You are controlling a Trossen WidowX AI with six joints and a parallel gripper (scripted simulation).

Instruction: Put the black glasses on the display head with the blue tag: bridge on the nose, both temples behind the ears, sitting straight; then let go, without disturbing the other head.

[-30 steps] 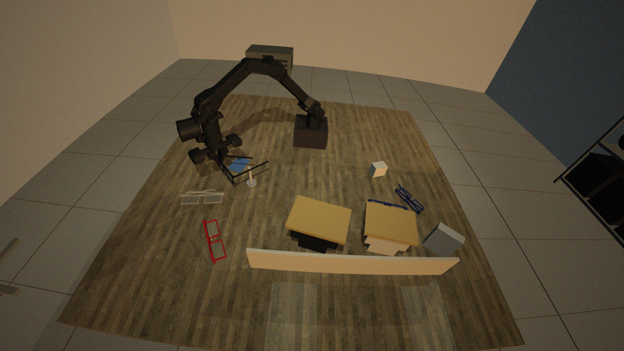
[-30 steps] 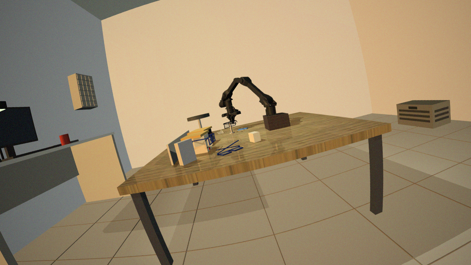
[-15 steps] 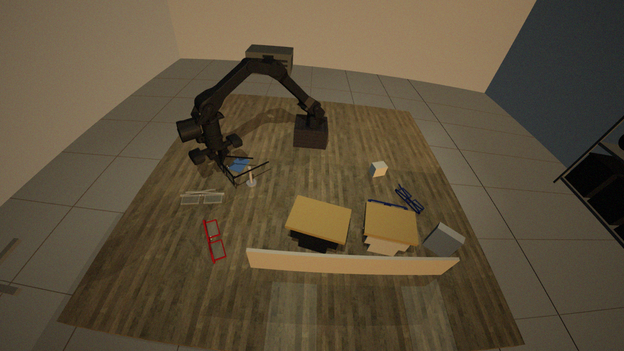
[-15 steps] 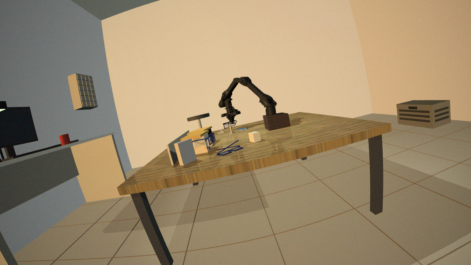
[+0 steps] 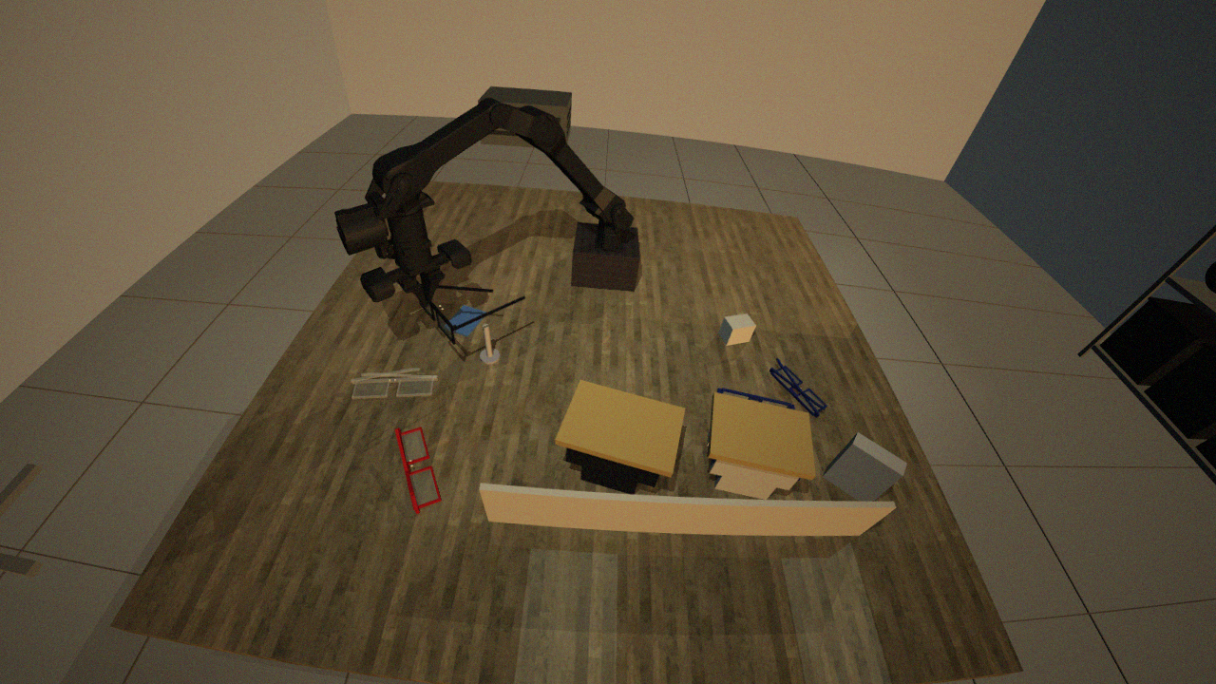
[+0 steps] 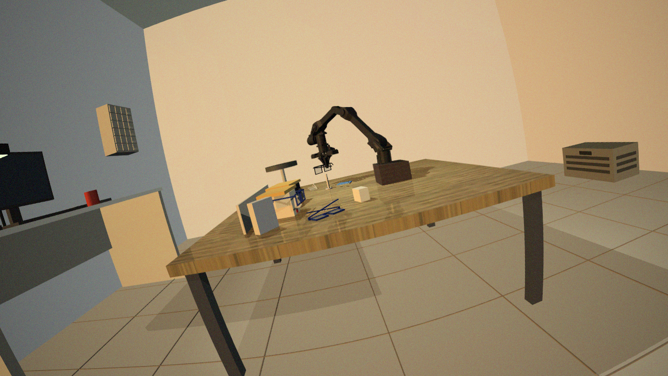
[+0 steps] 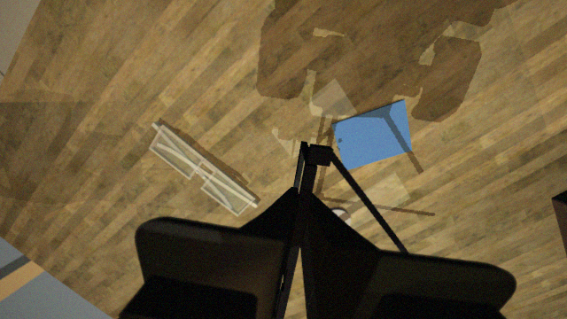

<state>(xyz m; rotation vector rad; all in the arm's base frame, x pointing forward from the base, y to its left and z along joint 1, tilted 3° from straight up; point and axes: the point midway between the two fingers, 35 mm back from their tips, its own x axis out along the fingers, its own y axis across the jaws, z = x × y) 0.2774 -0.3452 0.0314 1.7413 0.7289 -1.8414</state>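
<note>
Now: gripper tip 2 cm short of the peg stand, 12 cm to the right of it and 8 cm above it. From my gripper tip the other things lie so: small cube: 9 cm behind, 64 cm to the left, 8 cm below; then blue block: 8 cm behind, 4 cm to the left, 11 cm below; then long tan board: 36 cm ahead, 47 cm to the left, 5 cm below.
</note>
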